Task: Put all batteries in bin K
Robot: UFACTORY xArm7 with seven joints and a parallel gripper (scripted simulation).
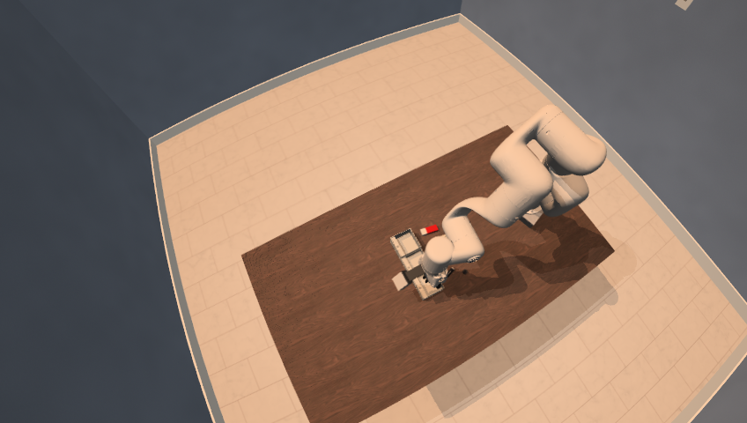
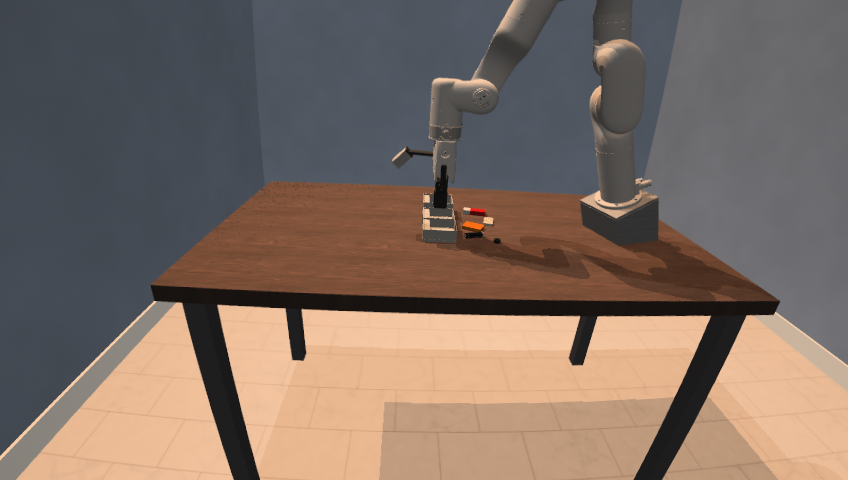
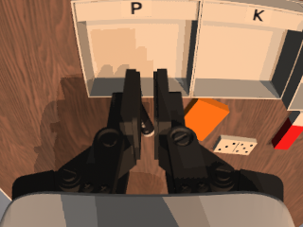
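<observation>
The black cylindrical battery lies 90 mm below my hand, 90 mm behind it and 10 mm to the left of it. The rest, counted from my hand: black button cell: 150 mm behind, 90 mm below, 30 mm to the left; then orange block: 100 mm behind, 90 mm below, 50 mm to the right; then bin marked K: 80 mm to the right, 70 mm below.
</observation>
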